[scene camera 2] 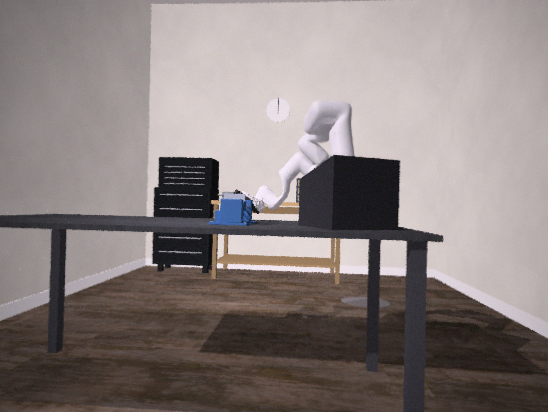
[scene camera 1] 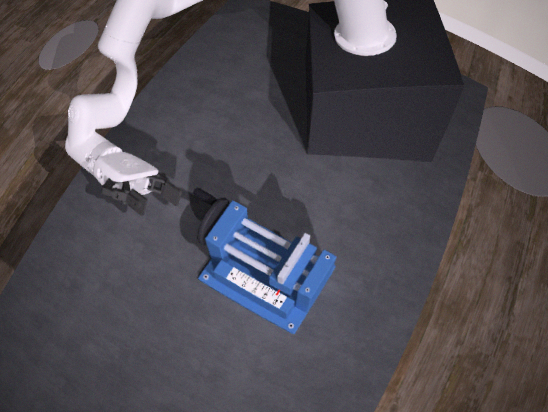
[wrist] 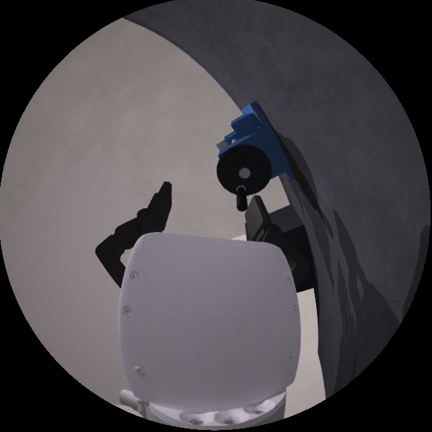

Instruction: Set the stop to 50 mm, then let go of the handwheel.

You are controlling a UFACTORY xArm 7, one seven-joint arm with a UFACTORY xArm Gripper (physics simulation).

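Frame: origin at the arm's base, x left, y back, z up, level; metres.
Where they show: gripper, fingertip midpoint: (scene camera 1: 162,203); arm's base, origin of the base link: (scene camera 1: 365,35).
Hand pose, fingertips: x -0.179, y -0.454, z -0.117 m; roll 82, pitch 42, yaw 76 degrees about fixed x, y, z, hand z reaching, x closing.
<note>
Things, the pixels of their centre, and the offset from my fingertips. "pt": a spot on its surface instead. Level surfaces: height alone.
- blue fixture, surface spot: (scene camera 1: 272,310) pt dx +0.245, dy -0.055, dz -0.081 m
- blue carriage with a pale plate, body centre: (scene camera 1: 293,258) (scene camera 2: 234,197) dx +0.245, dy +0.017, dz +0.003 m
- red pointer, body centre: (scene camera 1: 278,291) dx +0.242, dy -0.028, dz -0.048 m
- white scale, surface spot: (scene camera 1: 250,288) pt dx +0.199, dy -0.045, dz -0.049 m
- black handwheel, surface spot: (scene camera 1: 209,220) pt dx +0.093, dy +0.010, dz +0.005 m
- dark table, its level: dz -0.105 m
The blue fixture (scene camera 1: 272,310) (scene camera 2: 231,211) (wrist: 272,152) stands on the table. Its stop, a blue carriage with a pale plate (scene camera 1: 294,259), sits near the end far from the handwheel. The red pointer (scene camera 1: 278,293) is between 60 and 80 on the white scale (scene camera 1: 250,288), nearer 80. The black handwheel (scene camera 1: 209,220) (wrist: 232,165) is on the fixture's end, and its crank handle (scene camera 1: 202,197) (wrist: 241,201) sticks out toward my gripper. My gripper (scene camera 1: 157,199) (wrist: 211,198) is open and empty, a short way off the handle. In the wrist view the handle appears near the right finger.
The arm's black pedestal (scene camera 1: 382,117) (scene camera 2: 350,192) stands on the dark table (scene camera 1: 125,325) (scene camera 2: 125,221). In scene camera 2 a black drawer cabinet (scene camera 2: 185,172) and a wooden bench (scene camera 2: 277,260) stand behind the table.
</note>
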